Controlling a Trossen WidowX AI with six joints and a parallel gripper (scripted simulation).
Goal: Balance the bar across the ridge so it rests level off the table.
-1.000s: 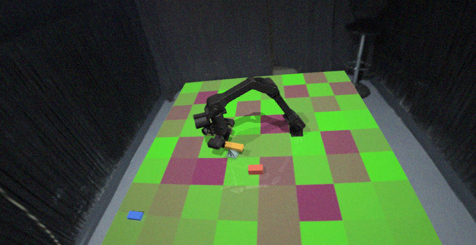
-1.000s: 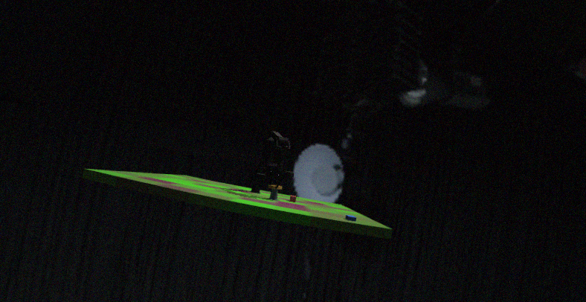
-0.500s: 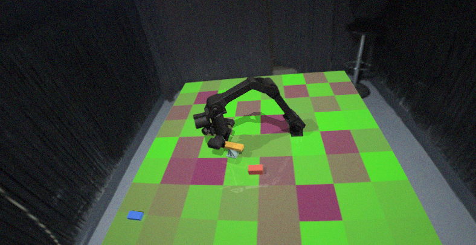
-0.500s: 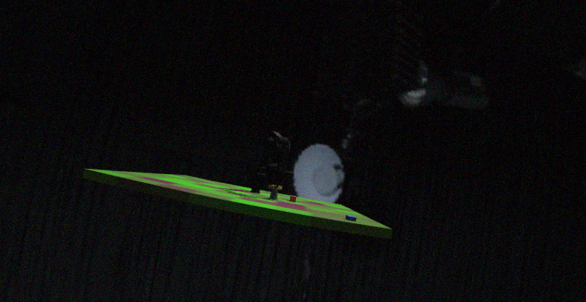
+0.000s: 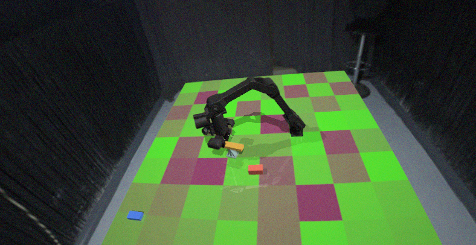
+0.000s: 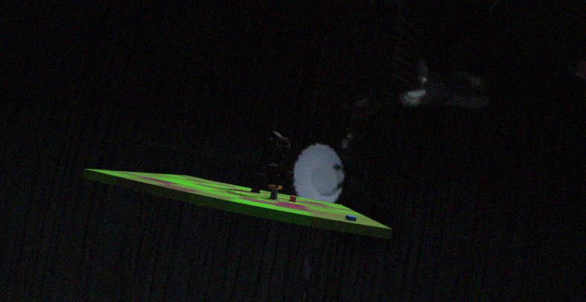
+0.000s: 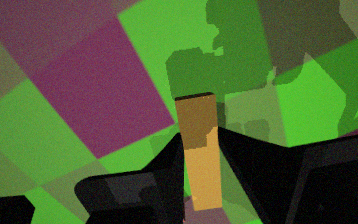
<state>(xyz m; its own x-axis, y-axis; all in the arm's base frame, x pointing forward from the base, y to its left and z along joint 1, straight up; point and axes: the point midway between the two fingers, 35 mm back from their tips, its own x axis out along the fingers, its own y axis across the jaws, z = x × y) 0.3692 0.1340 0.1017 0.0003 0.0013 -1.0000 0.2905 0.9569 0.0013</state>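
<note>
My gripper tip is now 30 mm past the orange bar and 10 mm to the right of it. The rest, counted from my gripper tip: blue block: 370 mm ahead, 370 mm to the left, 60 mm below; red block: 150 mm behind, 120 mm to the left, 50 mm below.
</note>
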